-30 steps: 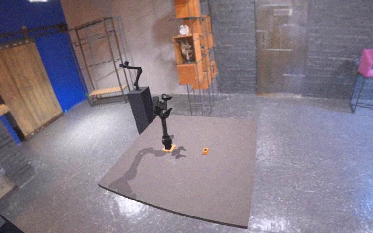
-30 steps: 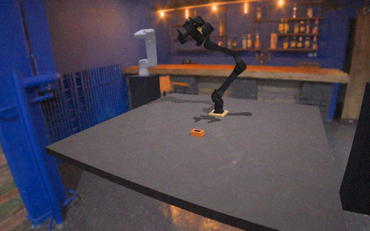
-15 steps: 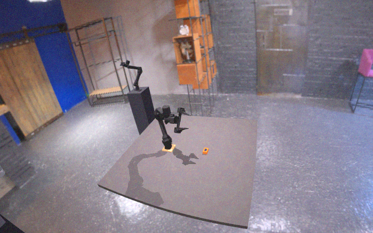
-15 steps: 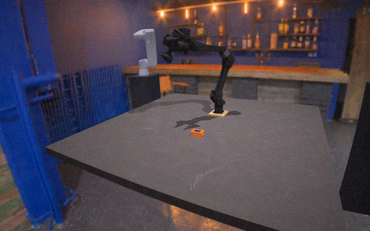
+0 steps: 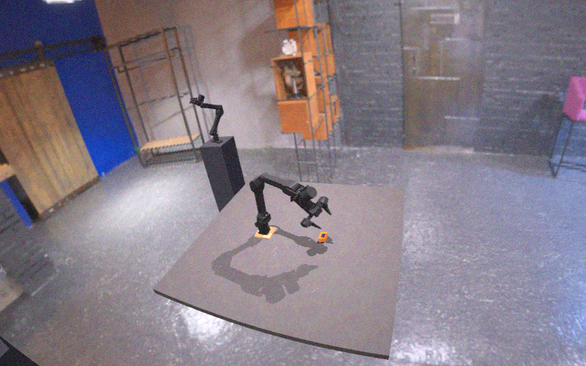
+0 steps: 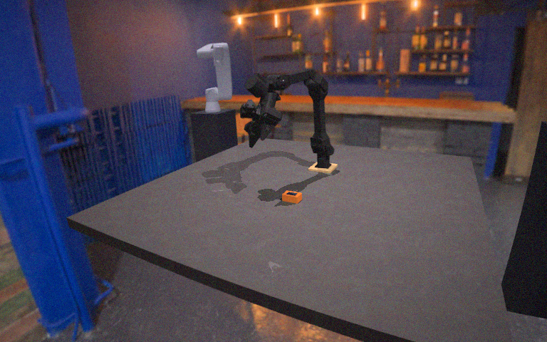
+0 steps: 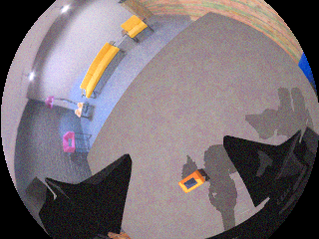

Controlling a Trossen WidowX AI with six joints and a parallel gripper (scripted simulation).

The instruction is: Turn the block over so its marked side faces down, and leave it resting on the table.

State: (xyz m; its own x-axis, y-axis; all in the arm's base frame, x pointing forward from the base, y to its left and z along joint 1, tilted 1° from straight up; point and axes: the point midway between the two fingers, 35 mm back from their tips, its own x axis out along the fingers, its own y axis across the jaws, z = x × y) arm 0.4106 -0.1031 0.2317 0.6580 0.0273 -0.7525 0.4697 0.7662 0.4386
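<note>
My gripper tip is 5 cm past the orange block, 10 cm to the right of it and 20 cm above it.
</note>
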